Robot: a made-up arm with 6 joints. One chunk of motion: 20 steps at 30 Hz.
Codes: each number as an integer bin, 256 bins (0 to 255) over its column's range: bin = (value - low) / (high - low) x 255, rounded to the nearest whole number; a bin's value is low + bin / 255 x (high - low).
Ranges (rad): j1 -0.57..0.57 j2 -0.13..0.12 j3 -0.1..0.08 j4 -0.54..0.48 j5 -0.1..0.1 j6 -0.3..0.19
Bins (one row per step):
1: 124 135 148 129 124 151
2: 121 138 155 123 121 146
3: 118 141 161 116 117 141
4: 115 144 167 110 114 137
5: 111 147 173 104 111 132
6: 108 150 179 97 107 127
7: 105 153 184 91 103 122
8: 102 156 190 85 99 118
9: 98 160 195 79 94 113
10: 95 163 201 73 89 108
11: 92 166 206 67 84 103
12: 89 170 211 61 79 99
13: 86 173 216 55 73 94
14: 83 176 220 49 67 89
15: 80 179 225 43 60 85
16: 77 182 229 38 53 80
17: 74 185 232 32 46 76
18: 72 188 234 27 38 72
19: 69 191 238 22 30 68
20: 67 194 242 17 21 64
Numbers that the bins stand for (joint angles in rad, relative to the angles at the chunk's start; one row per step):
1: -0.0156 0.0024 0.0045 -0.0240 -0.0027 -0.0098
2: -0.0291 0.0053 0.0094 -0.0480 -0.0051 -0.0195
3: -0.0425 0.0082 0.0136 -0.0760 -0.0082 -0.0291
4: -0.0559 0.0112 0.0179 -0.1000 -0.0106 -0.0367
5: -0.0738 0.0141 0.0221 -0.1240 -0.0129 -0.0464
6: -0.0872 0.0171 0.0264 -0.1520 -0.0161 -0.0560
7: -0.1006 0.0200 0.0299 -0.1760 -0.0192 -0.0656
8: -0.1140 0.0229 0.0341 -0.2000 -0.0224 -0.0733
9: -0.1319 0.0269 0.0376 -0.2240 -0.0263 -0.0829
10: -0.1453 0.0298 0.0419 -0.2480 -0.0302 -0.0925
11: -0.1587 0.0327 0.0454 -0.2720 -0.0341 -0.1021
12: -0.1721 0.0367 0.0489 -0.2960 -0.0380 -0.1098
13: -0.1855 0.0396 0.0525 -0.3200 -0.0427 -0.1194
14: -0.1989 0.0425 0.0553 -0.3440 -0.0475 -0.1290
15: -0.2124 0.0455 0.0588 -0.3680 -0.0529 -0.1367
16: -0.2258 0.0484 0.0616 -0.3880 -0.0584 -0.1463
17: -0.2392 0.0514 0.0638 -0.4120 -0.0639 -0.1540
18: -0.2481 0.0543 0.0652 -0.4320 -0.0702 -0.1616
19: -0.2615 0.0573 0.0680 -0.4520 -0.0765 -0.1693
20: -0.2705 0.0602 0.0708 -0.4720 -0.0835 -0.1770

